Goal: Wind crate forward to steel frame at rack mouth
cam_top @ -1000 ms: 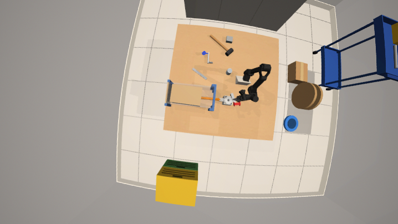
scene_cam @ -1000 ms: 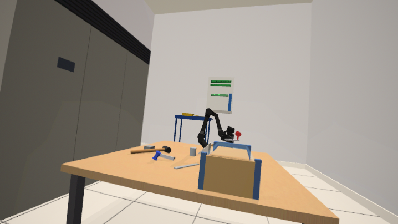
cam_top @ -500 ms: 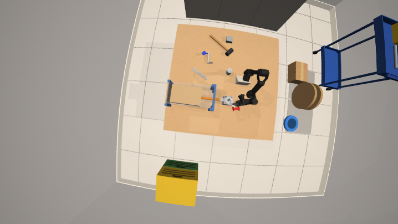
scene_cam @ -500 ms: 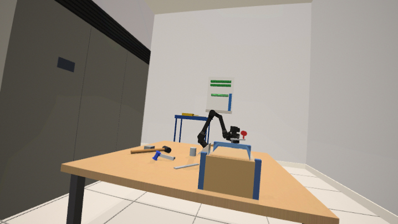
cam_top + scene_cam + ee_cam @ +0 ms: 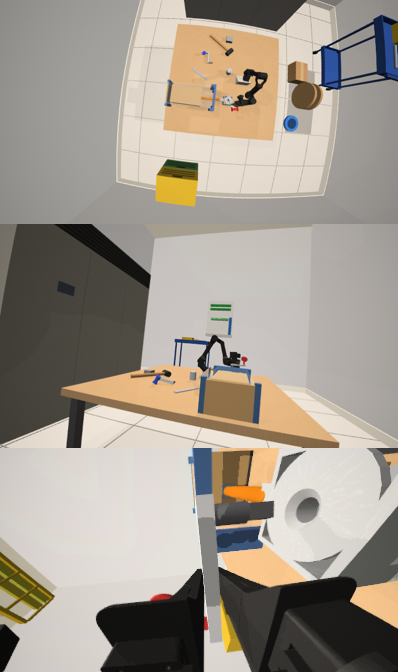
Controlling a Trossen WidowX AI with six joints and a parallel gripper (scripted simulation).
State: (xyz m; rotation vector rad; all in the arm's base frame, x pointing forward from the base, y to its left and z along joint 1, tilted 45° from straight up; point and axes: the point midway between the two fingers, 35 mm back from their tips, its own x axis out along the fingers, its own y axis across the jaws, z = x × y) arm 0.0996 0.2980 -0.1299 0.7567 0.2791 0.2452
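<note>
Right now my gripper tip is 4 cm to the right of the red grip, 4 cm below it and 3 cm past it. Round my gripper tip: blue steel frame (17 cm ahead, 6 cm below, 3 cm to the right); hand winch (13 cm below, 6 cm to the right); red-knobbed crank handle (1 cm to the left, 1 cm behind, 1 cm above).
</note>
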